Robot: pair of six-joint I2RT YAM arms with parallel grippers.
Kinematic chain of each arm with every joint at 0, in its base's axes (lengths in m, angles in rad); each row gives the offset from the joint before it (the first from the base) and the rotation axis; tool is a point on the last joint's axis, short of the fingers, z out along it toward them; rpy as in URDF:
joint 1: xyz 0 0 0.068 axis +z
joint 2: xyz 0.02 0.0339 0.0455 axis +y
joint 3: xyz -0.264 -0.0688 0 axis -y
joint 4: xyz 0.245 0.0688 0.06 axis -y
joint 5: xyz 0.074 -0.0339 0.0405 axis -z
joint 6: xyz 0.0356 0 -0.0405 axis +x
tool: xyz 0 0 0 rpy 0 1.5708 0
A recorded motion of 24 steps. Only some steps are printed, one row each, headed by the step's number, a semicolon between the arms.
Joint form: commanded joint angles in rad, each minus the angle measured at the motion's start. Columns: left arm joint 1, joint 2, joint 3, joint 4, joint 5, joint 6; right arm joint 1, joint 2, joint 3, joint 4, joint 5, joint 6.
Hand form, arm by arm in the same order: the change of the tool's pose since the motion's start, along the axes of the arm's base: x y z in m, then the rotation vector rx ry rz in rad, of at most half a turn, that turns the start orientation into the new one. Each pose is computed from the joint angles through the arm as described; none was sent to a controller.
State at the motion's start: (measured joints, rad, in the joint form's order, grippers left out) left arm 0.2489 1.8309 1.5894 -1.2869 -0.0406 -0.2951; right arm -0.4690 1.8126 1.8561 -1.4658 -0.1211 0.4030
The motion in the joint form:
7: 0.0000 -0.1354 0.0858 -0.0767 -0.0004 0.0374; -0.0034 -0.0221 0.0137 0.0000 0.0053 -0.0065
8: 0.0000 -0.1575 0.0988 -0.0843 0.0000 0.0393; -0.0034 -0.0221 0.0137 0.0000 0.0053 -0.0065
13: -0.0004 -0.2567 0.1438 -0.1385 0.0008 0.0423; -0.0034 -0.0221 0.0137 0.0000 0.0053 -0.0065
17: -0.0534 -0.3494 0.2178 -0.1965 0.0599 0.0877; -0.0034 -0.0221 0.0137 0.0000 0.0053 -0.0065
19: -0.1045 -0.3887 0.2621 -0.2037 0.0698 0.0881; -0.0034 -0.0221 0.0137 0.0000 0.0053 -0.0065
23: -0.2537 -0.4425 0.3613 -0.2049 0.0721 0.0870; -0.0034 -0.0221 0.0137 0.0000 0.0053 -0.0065
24: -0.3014 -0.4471 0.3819 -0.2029 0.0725 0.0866; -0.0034 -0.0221 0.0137 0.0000 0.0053 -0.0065
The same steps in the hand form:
7: -0.0246 -0.0062 0.0640 0.0397 -0.1374 -0.0371; -0.0046 0.0008 0.0106 -0.0222 -0.0297 0.0021
8: -0.0294 -0.0075 0.0739 0.0469 -0.1639 -0.0390; -0.0046 0.0008 0.0106 -0.0222 -0.0297 0.0021
13: -0.0568 -0.0146 0.1122 0.0704 -0.2506 -0.0423; -0.0046 0.0008 0.0106 -0.0222 -0.0297 0.0021
17: -0.0851 -0.0378 0.1525 0.0437 -0.3691 -0.1523; -0.0046 0.0008 0.0106 -0.0222 -0.0297 0.0021
19: -0.0976 -0.0530 0.1723 0.0436 -0.4468 -0.2070; -0.0046 0.0008 0.0106 -0.0222 -0.0297 0.0021
23: -0.1208 -0.0885 0.2079 0.0339 -0.6011 -0.3538; -0.0046 0.0008 0.0106 -0.0222 -0.0297 0.0021
24: -0.1246 -0.0985 0.2138 0.0232 -0.6298 -0.3996; -0.0046 0.0008 0.0106 -0.0222 -0.0297 0.0021

